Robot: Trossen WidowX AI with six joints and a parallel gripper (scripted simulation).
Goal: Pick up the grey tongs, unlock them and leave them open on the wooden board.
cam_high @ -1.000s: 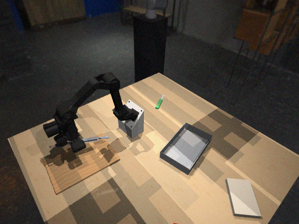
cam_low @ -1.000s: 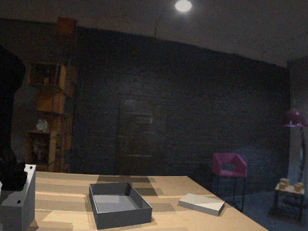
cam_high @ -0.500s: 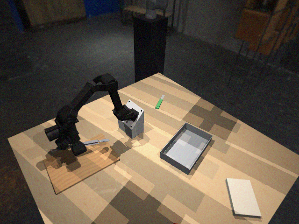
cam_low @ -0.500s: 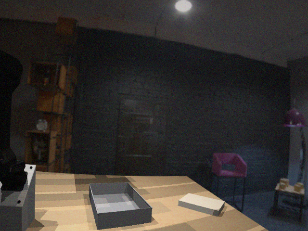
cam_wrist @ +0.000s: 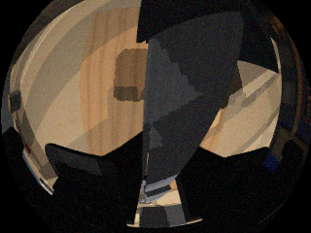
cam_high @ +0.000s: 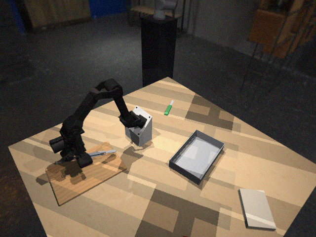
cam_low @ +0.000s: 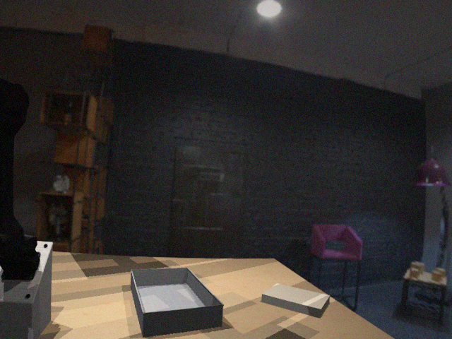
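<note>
Now: the wooden board 10 mm to the left of my gripper tip and 70 mm below it. Round my gripper tip: white flat block: 750 mm ahead, 450 mm to the left, 60 mm below; grey roasting tin: 370 mm ahead, 500 mm to the left, 50 mm below.
</note>
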